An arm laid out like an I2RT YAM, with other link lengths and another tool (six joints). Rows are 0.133 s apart.
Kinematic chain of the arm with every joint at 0, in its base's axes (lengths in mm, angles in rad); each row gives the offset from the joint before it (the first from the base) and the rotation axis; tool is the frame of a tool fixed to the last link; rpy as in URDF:
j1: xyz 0 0 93.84 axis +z
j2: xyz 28 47.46 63.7 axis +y
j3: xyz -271.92 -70.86 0 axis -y
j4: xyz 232.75 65.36 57 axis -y
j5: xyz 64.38 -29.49 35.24 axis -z
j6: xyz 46.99 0 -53.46 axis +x
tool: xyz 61 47 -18 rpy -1.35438 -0.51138 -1.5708
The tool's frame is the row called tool.
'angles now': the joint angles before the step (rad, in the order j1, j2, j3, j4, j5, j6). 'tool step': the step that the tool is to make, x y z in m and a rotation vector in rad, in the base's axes. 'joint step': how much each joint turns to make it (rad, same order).
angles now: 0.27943 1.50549 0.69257 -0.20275 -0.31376 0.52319
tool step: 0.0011 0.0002 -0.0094 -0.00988 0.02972 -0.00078
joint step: 0.00009 0.03832 0.00004 0.00702 0.00156 0.00009
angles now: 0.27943 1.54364 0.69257 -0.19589 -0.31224 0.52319
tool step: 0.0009 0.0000 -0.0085 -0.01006 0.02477 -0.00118
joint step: 0.00007 0.03402 -0.00017 0.00751 0.00309 -0.00031
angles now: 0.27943 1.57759 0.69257 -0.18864 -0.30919 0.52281
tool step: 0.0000 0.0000 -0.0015 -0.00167 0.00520 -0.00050
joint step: 0.00016 0.00575 -0.00016 0.00061 0.00046 0.00052
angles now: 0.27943 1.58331 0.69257 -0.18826 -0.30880 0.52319
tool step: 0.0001 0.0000 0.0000 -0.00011 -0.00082 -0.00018
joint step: 0.00002 -0.00003 -0.00014 0.00088 0.00039 0.00002
